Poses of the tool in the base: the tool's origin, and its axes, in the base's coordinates. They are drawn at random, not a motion.
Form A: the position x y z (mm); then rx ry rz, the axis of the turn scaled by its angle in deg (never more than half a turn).
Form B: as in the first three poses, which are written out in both.
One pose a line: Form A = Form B
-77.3 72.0 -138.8 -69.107 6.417 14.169 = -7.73 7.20 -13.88 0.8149 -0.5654 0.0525 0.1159
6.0 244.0 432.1 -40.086 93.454 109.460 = 0.60 24.40 43.21 0.2638 -0.2588 0.6033 0.7067
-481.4 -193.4 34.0 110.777 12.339 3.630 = -48.14 -19.34 3.40 0.5627 0.8212 0.0915 0.0269
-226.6 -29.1 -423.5 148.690 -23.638 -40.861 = -22.66 -2.91 -42.35 0.2079 0.9323 -0.1482 -0.2562
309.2 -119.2 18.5 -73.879 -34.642 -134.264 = 30.92 -11.92 1.85 0.1984 -0.4609 -0.2161 -0.8376
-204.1 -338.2 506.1 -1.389 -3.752 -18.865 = -20.41 -33.82 50.61 0.9859 -0.0121 -0.0326 -0.1639
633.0 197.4 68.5 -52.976 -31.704 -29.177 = 63.30 19.74 6.85 0.8276 -0.4354 -0.2606 -0.2398
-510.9 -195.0 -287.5 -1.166 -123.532 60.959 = -51.09 -19.50 -28.75 0.3603 -0.0079 -0.8365 0.4128
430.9 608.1 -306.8 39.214 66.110 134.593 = 43.09 60.81 -30.68 0.2165 0.2470 0.4164 0.8478
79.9 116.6 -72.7 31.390 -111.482 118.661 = 7.99 11.66 -7.27 0.1235 0.1879 -0.6672 0.7102
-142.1 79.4 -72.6 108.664 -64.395 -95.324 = -14.21 7.94 -7.26 0.1887 0.6743 -0.3996 -0.5916
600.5 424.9 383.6 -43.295 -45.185 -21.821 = 60.05 42.49 38.36 0.8374 -0.3571 -0.3727 -0.1800
